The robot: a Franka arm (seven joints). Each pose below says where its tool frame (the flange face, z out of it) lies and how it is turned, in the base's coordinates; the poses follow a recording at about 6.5 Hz.
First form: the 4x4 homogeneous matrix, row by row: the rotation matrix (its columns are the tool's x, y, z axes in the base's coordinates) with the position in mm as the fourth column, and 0 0 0 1 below. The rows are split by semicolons.
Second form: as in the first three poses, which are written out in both.
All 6 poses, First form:
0.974, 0.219, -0.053, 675; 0.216, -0.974, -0.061, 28; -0.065, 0.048, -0.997, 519; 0, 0, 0, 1
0.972, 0.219, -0.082, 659; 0.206, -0.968, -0.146, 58; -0.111, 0.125, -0.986, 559; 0, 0, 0, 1
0.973, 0.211, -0.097, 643; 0.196, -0.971, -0.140, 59; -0.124, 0.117, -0.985, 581; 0, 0, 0, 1
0.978, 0.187, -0.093, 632; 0.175, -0.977, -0.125, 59; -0.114, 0.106, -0.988, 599; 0, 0, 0, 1
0.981, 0.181, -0.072, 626; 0.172, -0.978, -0.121, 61; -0.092, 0.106, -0.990, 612; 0, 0, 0, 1
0.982, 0.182, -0.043, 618; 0.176, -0.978, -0.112, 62; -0.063, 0.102, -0.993, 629; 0, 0, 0, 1
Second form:
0.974, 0.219, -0.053, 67.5; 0.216, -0.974, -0.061, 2.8; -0.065, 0.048, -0.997, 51.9; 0, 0, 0, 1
0.972, 0.219, -0.082, 65.9; 0.206, -0.968, -0.146, 5.8; -0.111, 0.125, -0.986, 55.9; 0, 0, 0, 1
0.973, 0.211, -0.097, 64.3; 0.196, -0.971, -0.140, 5.9; -0.124, 0.117, -0.985, 58.1; 0, 0, 0, 1
0.978, 0.187, -0.093, 63.2; 0.175, -0.977, -0.125, 5.9; -0.114, 0.106, -0.988, 59.9; 0, 0, 0, 1
0.981, 0.181, -0.072, 62.6; 0.172, -0.978, -0.121, 6.1; -0.092, 0.106, -0.990, 61.2; 0, 0, 0, 1
0.982, 0.182, -0.043, 61.8; 0.176, -0.978, -0.112, 6.2; -0.063, 0.102, -0.993, 62.9; 0, 0, 0, 1

